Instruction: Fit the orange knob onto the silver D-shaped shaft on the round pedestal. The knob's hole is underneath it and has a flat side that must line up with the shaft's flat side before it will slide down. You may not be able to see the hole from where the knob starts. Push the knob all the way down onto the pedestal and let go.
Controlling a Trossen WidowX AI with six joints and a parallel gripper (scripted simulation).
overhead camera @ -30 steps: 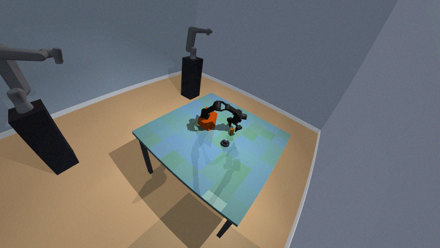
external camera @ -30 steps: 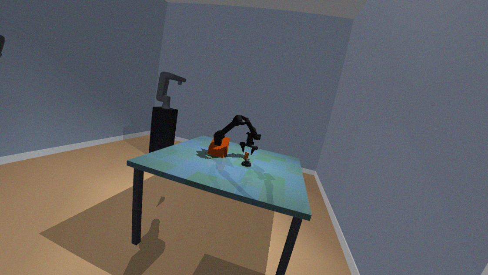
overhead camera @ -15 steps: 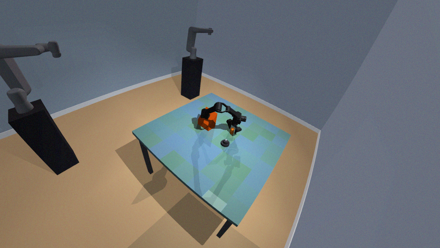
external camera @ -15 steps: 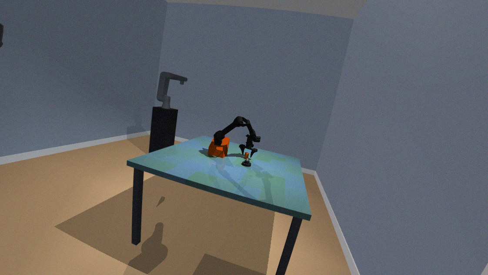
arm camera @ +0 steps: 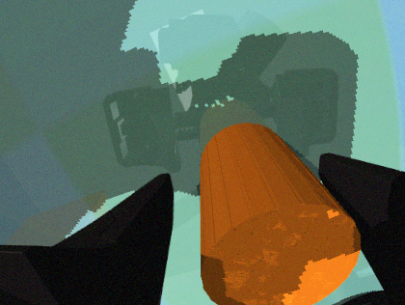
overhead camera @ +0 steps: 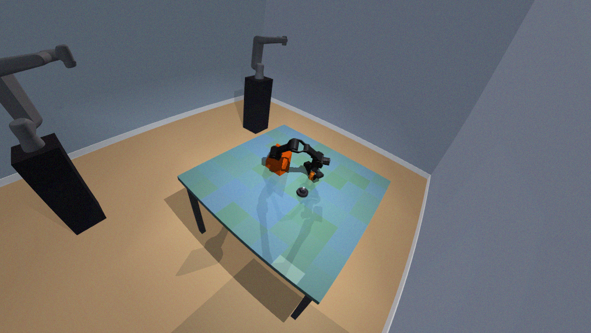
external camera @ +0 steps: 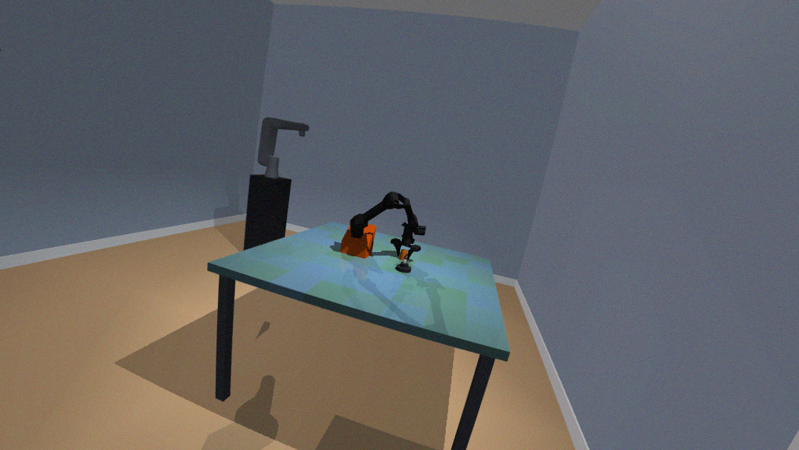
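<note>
Now: the pedestal 19 cm to the right of my gripper tip, 4 cm ahead of it and 2 cm above it. Round my gripper tip: orange knob 3 cm above.
</note>
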